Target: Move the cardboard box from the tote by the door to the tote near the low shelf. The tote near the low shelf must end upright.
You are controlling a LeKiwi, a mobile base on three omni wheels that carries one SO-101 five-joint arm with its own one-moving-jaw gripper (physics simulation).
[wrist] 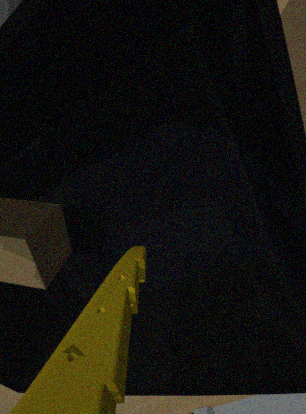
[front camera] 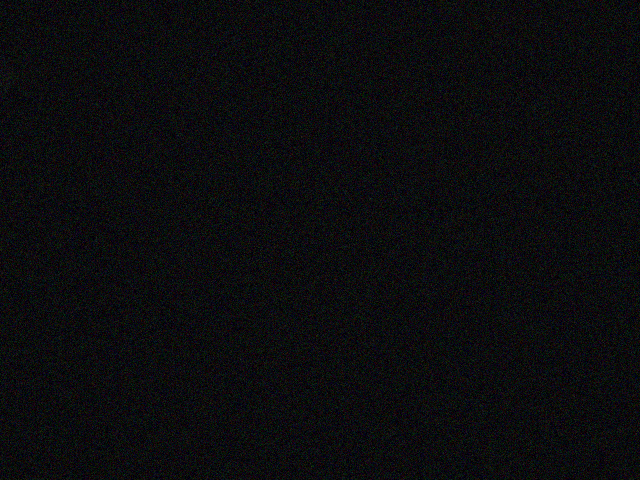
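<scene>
In the wrist view, the cardboard box is at the left edge, cut off by the frame, inside a dark tote. The views do not show whether this is the tote by the door or the one near the low shelf. My gripper is fully open: one yellow notched jaw shows, and the moving jaw is out of the picture. The jaw's tip is over the dark tote, to the right of the box and apart from it in the picture. The front camera view is almost black, and neither box nor totes can be made out there.
In the wrist view, light brown floor shows past the tote's edge at the bottom and at the upper right. A pale blue-grey surface shows at the bottom right corner. A greyish patch is at the top left corner.
</scene>
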